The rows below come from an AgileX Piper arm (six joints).
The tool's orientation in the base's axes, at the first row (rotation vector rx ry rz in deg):
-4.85 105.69 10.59
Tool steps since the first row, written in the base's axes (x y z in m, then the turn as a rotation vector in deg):
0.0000 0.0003 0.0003 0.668 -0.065 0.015
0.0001 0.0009 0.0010 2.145 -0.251 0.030
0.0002 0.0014 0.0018 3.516 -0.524 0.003
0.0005 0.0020 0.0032 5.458 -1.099 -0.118
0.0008 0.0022 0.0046 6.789 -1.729 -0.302
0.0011 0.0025 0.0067 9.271 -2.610 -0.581
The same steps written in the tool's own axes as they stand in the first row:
-0.0003 0.0003 0.0000 -0.203 -0.165 0.618
-0.0010 0.0010 0.0000 -0.636 -0.574 1.983
-0.0017 0.0015 -0.0001 -1.002 -1.056 3.243
-0.0031 0.0022 0.0000 -1.448 -1.931 5.019
-0.0046 0.0024 -0.0001 -1.666 -2.771 6.223
-0.0066 0.0028 -0.0003 -2.122 -4.043 8.500

